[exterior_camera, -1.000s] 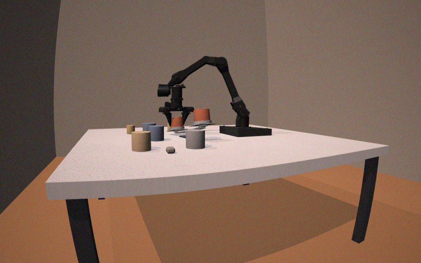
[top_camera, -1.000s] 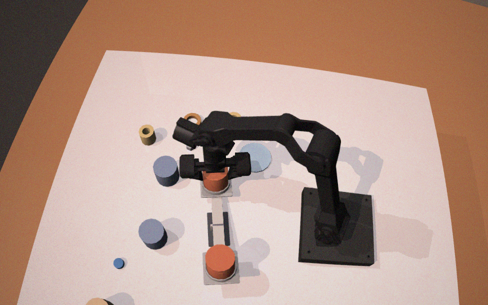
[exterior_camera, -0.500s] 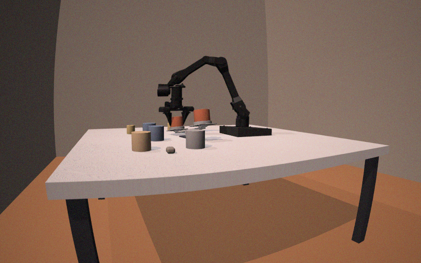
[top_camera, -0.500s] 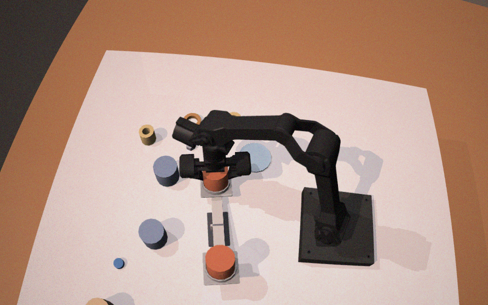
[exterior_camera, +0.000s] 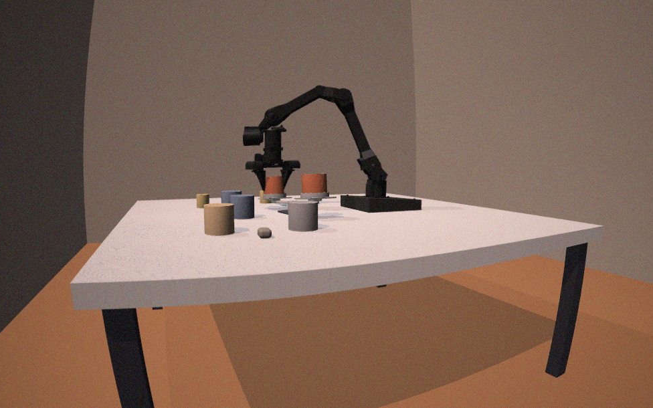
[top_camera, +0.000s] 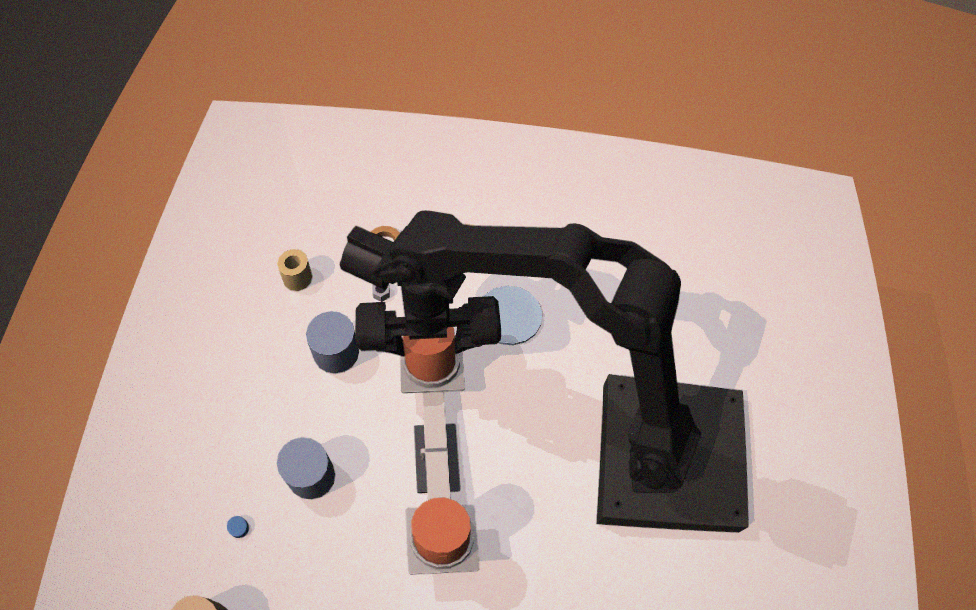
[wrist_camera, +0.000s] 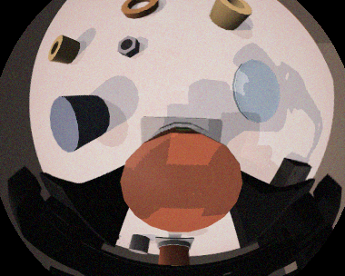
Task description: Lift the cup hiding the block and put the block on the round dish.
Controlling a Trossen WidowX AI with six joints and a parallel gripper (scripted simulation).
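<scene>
Now: gripper tip 12 cm past the pale blue round dish, 10 cm to the left of it and 6 cm above it. Also, from my gripper tip: balance (1 cm behind, 14 cm to the left, 4 cm below); then balance beam (1 cm behind, 14 cm to the left, 3 cm below); then green block (1 cm below).
</scene>
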